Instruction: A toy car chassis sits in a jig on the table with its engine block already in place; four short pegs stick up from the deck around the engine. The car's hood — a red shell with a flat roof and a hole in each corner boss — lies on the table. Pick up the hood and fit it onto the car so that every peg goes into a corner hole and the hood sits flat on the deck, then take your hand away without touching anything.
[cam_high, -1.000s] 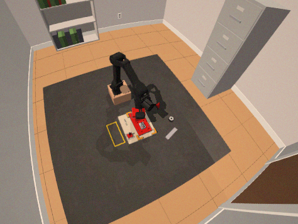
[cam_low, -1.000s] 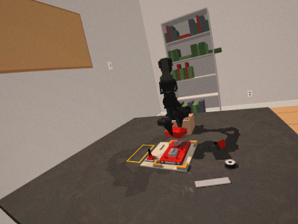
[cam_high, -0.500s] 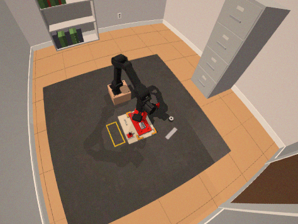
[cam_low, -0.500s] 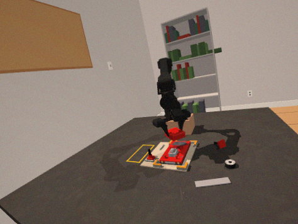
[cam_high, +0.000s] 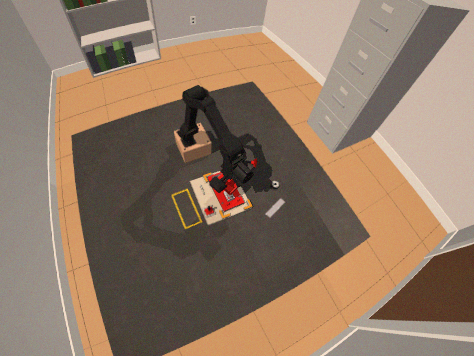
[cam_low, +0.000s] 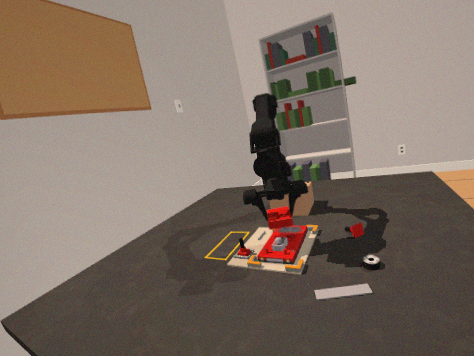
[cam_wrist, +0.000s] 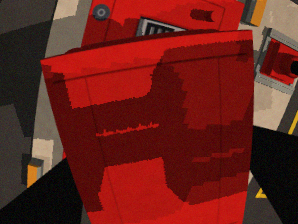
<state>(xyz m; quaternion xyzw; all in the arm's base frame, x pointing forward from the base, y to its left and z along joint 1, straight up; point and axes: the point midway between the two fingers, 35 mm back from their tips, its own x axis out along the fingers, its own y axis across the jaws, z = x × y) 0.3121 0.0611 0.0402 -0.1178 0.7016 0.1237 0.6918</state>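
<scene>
My gripper tip is 3 cm short of the grey engine block and 8 cm above it. Round my gripper tip: red hood (1 cm above).
</scene>
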